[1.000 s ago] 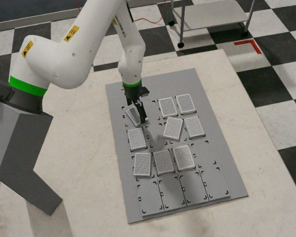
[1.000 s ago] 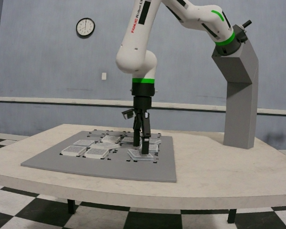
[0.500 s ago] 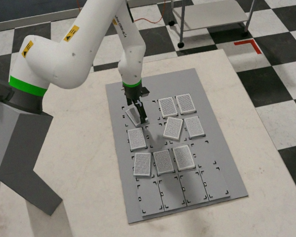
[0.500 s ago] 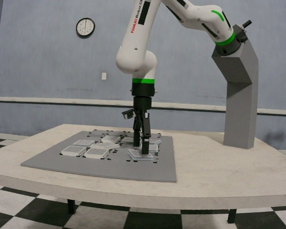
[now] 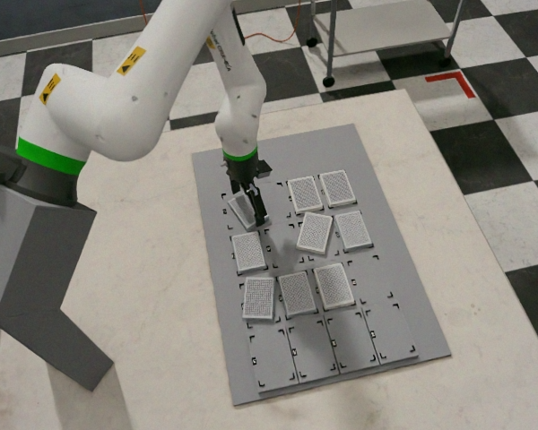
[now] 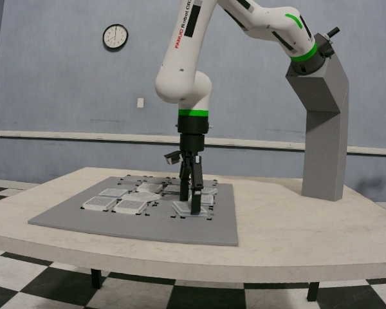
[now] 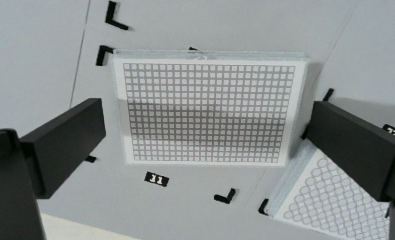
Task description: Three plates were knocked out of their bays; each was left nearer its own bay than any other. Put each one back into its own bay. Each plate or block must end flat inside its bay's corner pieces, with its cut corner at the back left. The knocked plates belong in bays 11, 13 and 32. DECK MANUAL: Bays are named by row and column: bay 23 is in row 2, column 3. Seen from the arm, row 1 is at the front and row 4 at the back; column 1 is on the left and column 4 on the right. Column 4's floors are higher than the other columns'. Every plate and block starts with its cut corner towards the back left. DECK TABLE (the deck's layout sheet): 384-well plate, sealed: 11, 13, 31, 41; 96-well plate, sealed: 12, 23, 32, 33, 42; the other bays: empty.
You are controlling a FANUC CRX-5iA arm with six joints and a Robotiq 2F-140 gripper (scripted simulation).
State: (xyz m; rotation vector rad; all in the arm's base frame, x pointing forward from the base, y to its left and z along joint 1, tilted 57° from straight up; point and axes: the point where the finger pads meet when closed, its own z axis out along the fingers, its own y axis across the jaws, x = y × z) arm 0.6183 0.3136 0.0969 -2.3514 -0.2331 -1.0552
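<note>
Right now my hand is 2 cm above the plate. Round my hand: bay label 21: 3 cm below, 3 cm ahead, 2 cm to the left; then bay label 11: 8 cm behind, 3 cm below, 1 cm to the left.
</note>
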